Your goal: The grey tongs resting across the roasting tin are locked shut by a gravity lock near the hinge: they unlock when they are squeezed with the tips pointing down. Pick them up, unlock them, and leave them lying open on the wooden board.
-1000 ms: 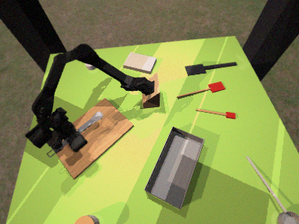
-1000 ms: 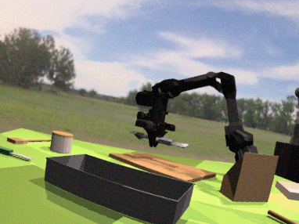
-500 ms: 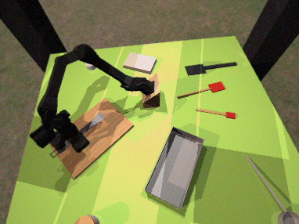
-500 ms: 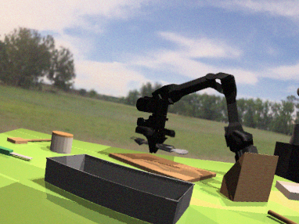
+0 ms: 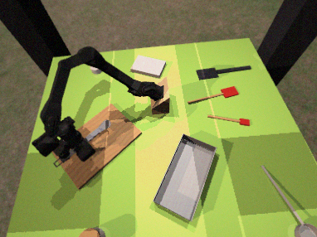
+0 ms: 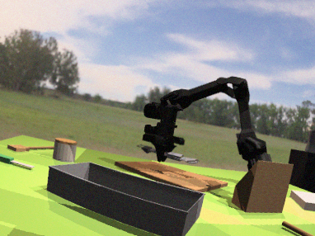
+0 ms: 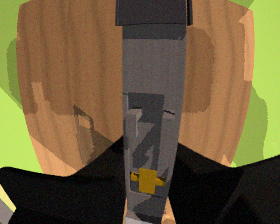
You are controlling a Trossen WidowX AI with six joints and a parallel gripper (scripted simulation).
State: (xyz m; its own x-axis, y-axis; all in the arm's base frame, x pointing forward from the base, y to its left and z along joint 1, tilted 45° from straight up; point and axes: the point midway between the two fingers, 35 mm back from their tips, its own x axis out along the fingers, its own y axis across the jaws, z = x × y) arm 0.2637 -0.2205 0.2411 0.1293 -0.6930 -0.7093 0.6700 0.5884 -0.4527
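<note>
My gripper tip is now 4 cm below the yellow lock piece. Round my gripper tip: cork-topped canister 34 cm ahead, 11 cm to the left, 1 cm below; then dark roasting tin 10 cm ahead, 45 cm to the left, 2 cm below; then wooden board 4 cm behind, 4 cm to the left, 4 cm below.
</note>
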